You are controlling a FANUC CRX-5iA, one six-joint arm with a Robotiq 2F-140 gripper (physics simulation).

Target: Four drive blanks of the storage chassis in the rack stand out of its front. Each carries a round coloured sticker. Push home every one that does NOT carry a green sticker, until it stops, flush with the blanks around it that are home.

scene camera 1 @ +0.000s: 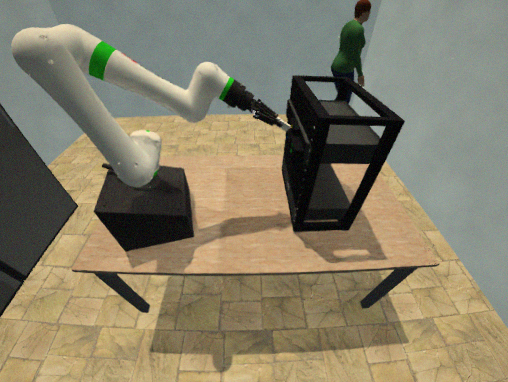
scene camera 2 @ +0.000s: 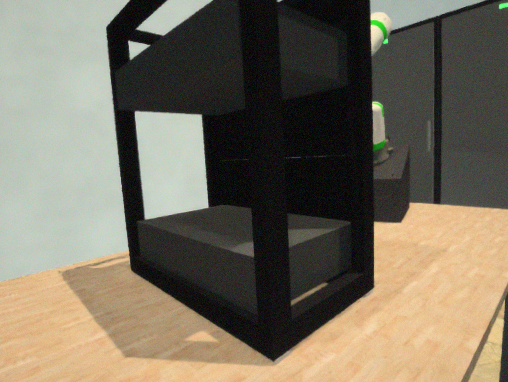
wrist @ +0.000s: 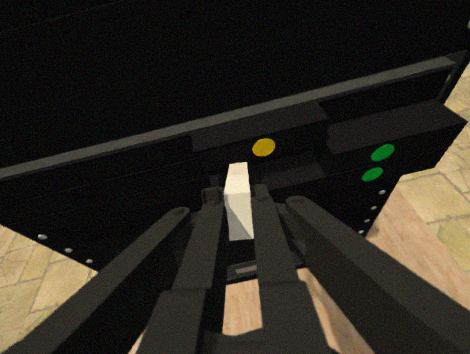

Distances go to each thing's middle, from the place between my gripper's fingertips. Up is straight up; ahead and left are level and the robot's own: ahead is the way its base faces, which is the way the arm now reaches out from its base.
Labels:
Now: hand 60 mm short of the blue-stickered drive blank [wrist: 298, 175], 30 mm above it and 20 mm to the left of it.

